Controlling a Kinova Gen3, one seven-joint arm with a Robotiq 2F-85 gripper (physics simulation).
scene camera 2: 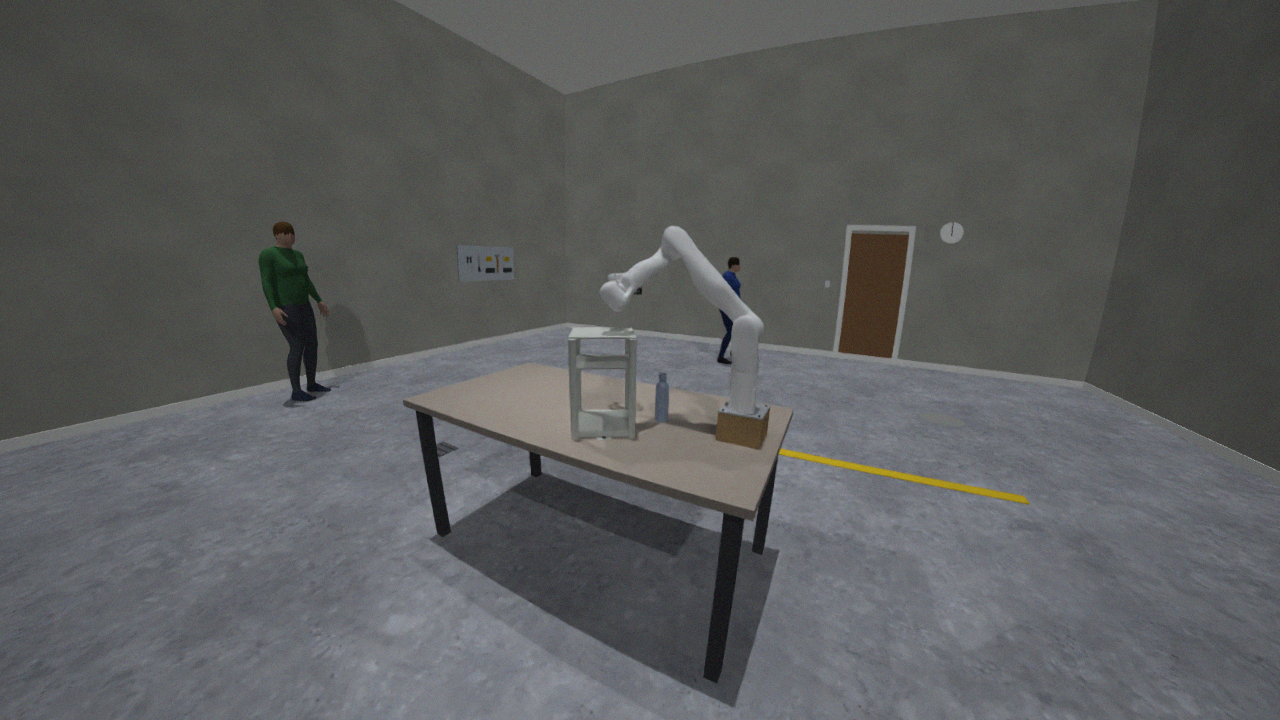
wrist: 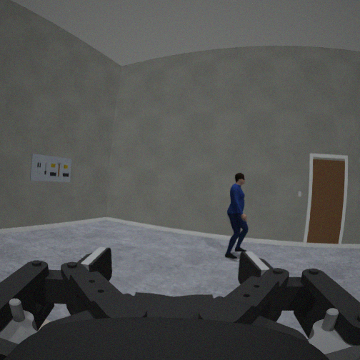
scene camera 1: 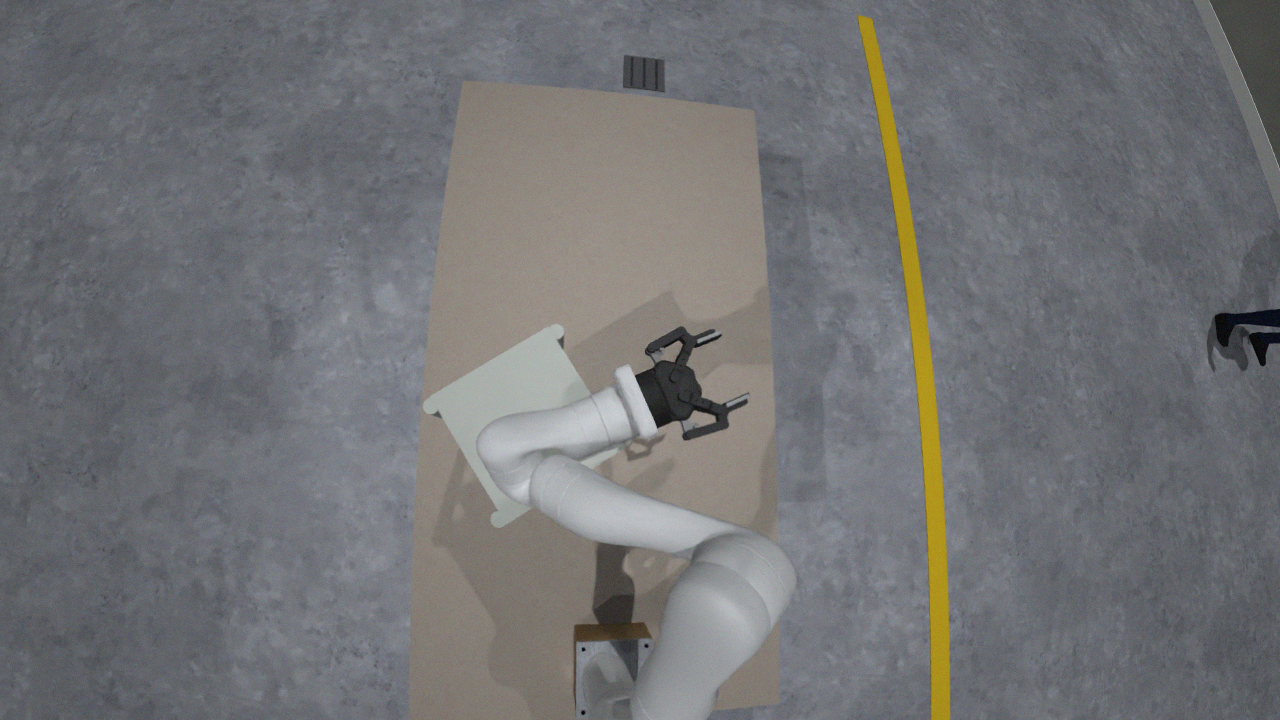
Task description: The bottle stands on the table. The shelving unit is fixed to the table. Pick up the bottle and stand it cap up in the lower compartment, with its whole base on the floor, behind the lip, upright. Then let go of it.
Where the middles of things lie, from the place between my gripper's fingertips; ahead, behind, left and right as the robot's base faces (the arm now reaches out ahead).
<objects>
Now: the pale shelving unit point(scene camera 1: 536, 374) 31 cm below my hand, 29 cm to the left of it and 4 cm behind it.
</objects>
